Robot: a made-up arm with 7 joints. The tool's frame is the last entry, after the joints.
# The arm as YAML. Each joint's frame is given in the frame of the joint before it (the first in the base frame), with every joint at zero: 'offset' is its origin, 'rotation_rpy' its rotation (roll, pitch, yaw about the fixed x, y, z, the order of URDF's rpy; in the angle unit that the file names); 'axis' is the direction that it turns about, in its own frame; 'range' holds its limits. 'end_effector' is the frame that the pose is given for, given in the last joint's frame.
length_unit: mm
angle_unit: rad
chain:
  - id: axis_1
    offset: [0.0, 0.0, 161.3]
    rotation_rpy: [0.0, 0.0, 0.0]
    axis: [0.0, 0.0, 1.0]
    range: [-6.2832, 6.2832]
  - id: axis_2
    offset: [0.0, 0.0, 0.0]
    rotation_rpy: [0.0, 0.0, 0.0]
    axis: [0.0, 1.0, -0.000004]
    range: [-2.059, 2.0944]
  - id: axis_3
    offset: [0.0, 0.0, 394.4]
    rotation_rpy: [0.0, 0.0, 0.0]
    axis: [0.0, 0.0, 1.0]
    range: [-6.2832, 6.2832]
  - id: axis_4
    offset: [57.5, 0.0, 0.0]
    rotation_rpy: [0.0, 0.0, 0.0]
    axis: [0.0, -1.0, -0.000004]
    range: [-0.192, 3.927]
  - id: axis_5
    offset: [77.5, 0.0, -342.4]
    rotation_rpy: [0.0, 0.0, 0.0]
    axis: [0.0, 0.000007, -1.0]
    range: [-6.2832, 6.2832]
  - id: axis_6
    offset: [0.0, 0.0, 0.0]
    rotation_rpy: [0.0, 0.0, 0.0]
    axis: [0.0, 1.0, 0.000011]
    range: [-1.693, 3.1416]
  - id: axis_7
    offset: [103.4, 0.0, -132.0]
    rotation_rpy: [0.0, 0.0, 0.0]
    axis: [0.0, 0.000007, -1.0]
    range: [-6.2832, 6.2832]
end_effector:
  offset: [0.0, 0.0, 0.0]
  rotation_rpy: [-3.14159, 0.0, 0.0]
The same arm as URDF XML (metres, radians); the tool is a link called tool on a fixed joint. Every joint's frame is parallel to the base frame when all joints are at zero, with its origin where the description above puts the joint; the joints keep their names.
<robot name="arm">
<link name="base"/>
<link name="link1"/>
<link name="link2"/>
<link name="link3"/>
<link name="link4"/>
<link name="link5"/>
<link name="link6"/>
<link name="link7"/>
<link name="tool"/>
<joint name="axis_1" type="revolute"><parent link="base"/><child link="link1"/><origin xyz="0 0 0.1613"/><axis xyz="0 0 1"/><limit lower="-6.2832" upper="6.2832"/></joint>
<joint name="axis_2" type="revolute"><parent link="link1"/><child link="link2"/><origin xyz="0 0 0"/><axis xyz="0 1 0"/><limit lower="-2.059" upper="2.0944"/></joint>
<joint name="axis_3" type="revolute"><parent link="link2"/><child link="link3"/><origin xyz="0 0 0.3944"/><axis xyz="0 0 1"/><limit lower="-6.2832" upper="6.2832"/></joint>
<joint name="axis_4" type="revolute"><parent link="link3"/><child link="link4"/><origin xyz="0.0575 0 0"/><axis xyz="0 -1 0"/><limit lower="-0.192" upper="3.927"/></joint>
<joint name="axis_5" type="revolute"><parent link="link4"/><child link="link5"/><origin xyz="0.0775 0 -0.3424"/><axis xyz="0 0 -1"/><limit lower="-6.2832" upper="6.2832"/></joint>
<joint name="axis_6" type="revolute"><parent link="link5"/><child link="link6"/><origin xyz="0 0 0"/><axis xyz="0 1 0"/><limit lower="-1.693" upper="3.1416"/></joint>
<joint name="axis_7" type="revolute"><parent link="link6"/><child link="link7"/><origin xyz="0.1034 0 -0.132"/><axis xyz="0 0 -1"/><limit lower="-6.2832" upper="6.2832"/></joint>
<joint name="tool_joint" type="fixed"><parent link="link7"/><child link="tool"/><origin xyz="0 0 0" rpy="-3.1416 0 0"/></joint>
</robot>

